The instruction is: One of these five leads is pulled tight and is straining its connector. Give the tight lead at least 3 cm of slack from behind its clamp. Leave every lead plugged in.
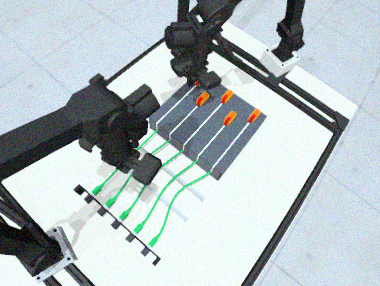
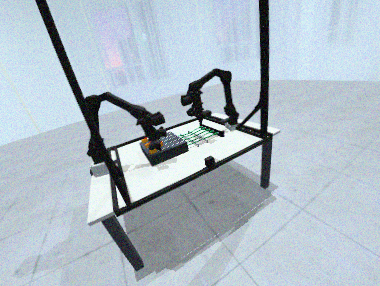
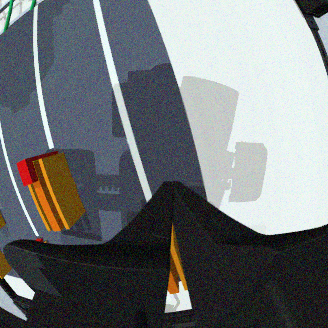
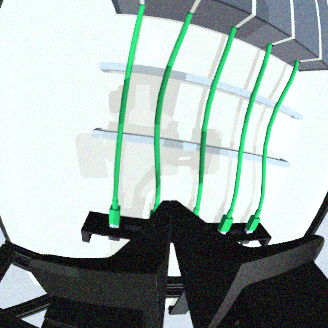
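Seen in the pictures: left gripper, between the fingertips: point(image 1: 189, 85) point(image 2: 160, 150) point(image 3: 170, 188); right gripper, between the fingertips: point(image 1: 125, 167) point(image 2: 200, 123) point(image 4: 168, 206); left arm's base, origin of its link: point(image 1: 282, 54) point(image 2: 100, 161); right arm's base, origin of its link: point(image 1: 47, 253) point(image 2: 233, 123).
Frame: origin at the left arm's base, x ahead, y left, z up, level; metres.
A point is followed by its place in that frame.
Observation:
Five green leads run from a grey block point(image 1: 234, 142) {x 0.381, y 0.181, z -0.010 m} point(image 2: 169, 147) {x 0.435, y -0.038, z -0.011 m} point(image 3: 75, 97) {x 0.432, y 0.000, z -0.010 m} to a black connector strip point(image 1: 144, 251) point(image 4: 94, 224); all are plugged in. The outermost lead point(image 1: 106, 179) {x 0.744, y 0.065, z -0.050 m} point(image 4: 122, 107) {x 0.654, y 0.041, z -0.050 m} runs straight, while the others bend. On the block each lead is white and ends at an orange-red clamp point(image 1: 202, 99) {x 0.382, y 0.016, z 0.007 m} point(image 3: 53, 192) {x 0.381, y 0.004, z 0.012 m}. My left gripper point(image 1: 198, 82) point(image 2: 155, 144) point(image 3: 170, 188) {x 0.380, y -0.056, z -0.007 m} is shut and empty, right over the straight lead's clamp point(image 3: 174, 260) {x 0.346, y -0.059, z 0.013 m}. My right gripper point(image 1: 135, 167) {x 0.687, y 0.098, z 0.041 m} point(image 2: 200, 120) {x 0.687, y 0.098, z 0.041 m} point(image 4: 168, 206) {x 0.687, y 0.098, z 0.041 m} is shut and empty, above the leads near the strip.
Two pale bars point(image 1: 194, 191) {x 0.554, y 0.228, z -0.056 m} point(image 4: 202, 79) {x 0.590, y 0.102, z -0.055 m} lie on the white table under the leads. A black frame rail point(image 1: 296, 204) {x 0.325, y 0.430, z -0.056 m} rings the table. A white arm base point(image 1: 279, 61) {x 0.038, y 0.022, z 0.001 m} stands at the back right, and a small black box point(image 2: 209, 160) {x 0.614, y -0.266, z -0.029 m} sits on the front rail.

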